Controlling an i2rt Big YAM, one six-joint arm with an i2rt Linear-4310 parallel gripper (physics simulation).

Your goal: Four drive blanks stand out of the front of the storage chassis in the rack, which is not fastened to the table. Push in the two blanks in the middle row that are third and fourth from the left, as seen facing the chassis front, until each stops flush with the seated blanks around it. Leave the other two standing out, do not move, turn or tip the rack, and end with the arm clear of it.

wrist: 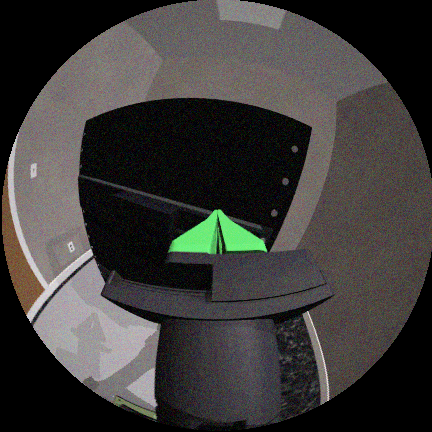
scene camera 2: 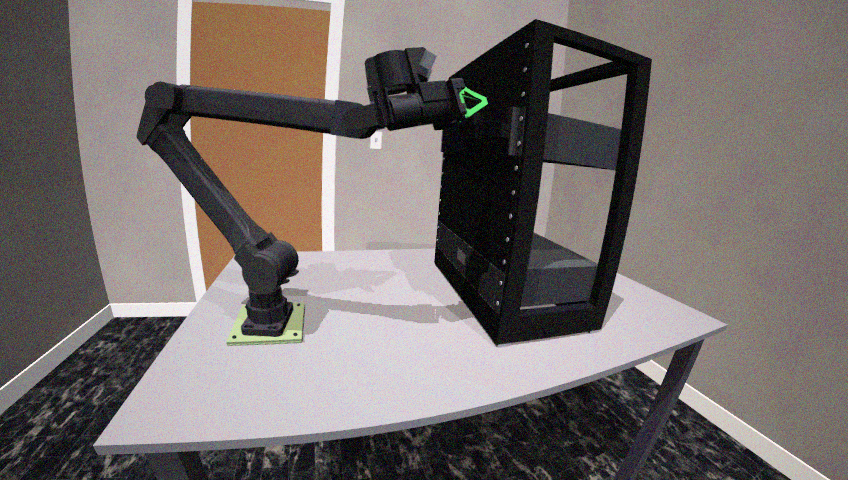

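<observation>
The black rack stands upright on the table, its dark front facing the arm. The storage chassis shows through the rack's open side in the scene view, in the upper half. In the wrist view a thin grey edge slants across the dark front, with the chassis front in deep shadow below it. The single drive blanks cannot be told apart, nor how far each stands out. My gripper is shut and empty, its green fingertips together at the upper part of the rack front. Whether the tips touch a blank cannot be told.
A second dark unit sits low in the rack. The arm's base stands on a yellow-green plate on the grey table. A tan door and walls stand behind. The table's edge runs past the rack's right side.
</observation>
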